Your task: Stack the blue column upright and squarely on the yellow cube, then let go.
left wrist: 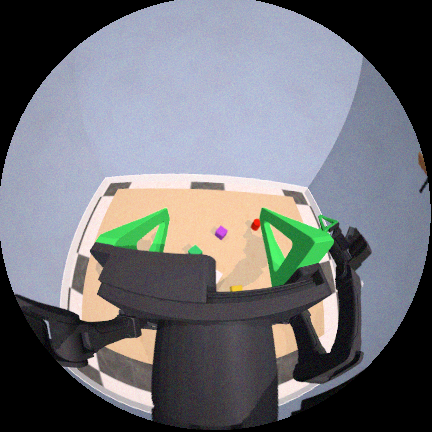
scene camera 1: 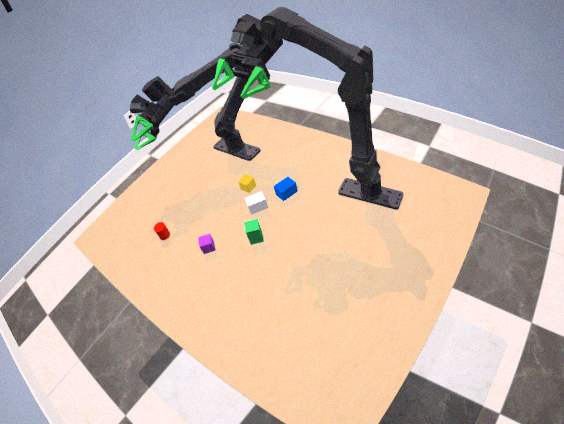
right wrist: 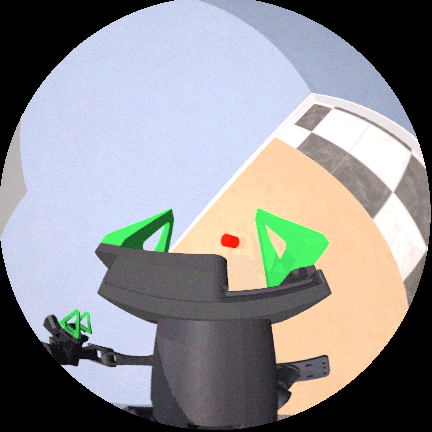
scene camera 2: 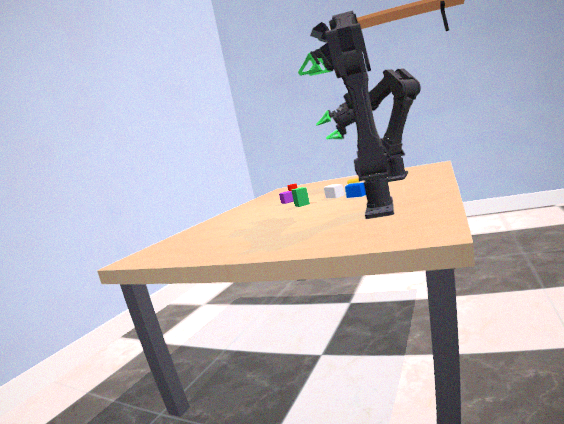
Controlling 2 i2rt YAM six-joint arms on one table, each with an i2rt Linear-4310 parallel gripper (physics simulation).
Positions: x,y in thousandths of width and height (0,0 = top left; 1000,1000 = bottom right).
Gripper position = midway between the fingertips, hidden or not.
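Left gripper (scene camera 1: 403,221), (left wrist: 494,492), (right wrist: 191,719): open, holding nothing. Right gripper (scene camera 1: 238,343), (right wrist: 497,494): open, empty.
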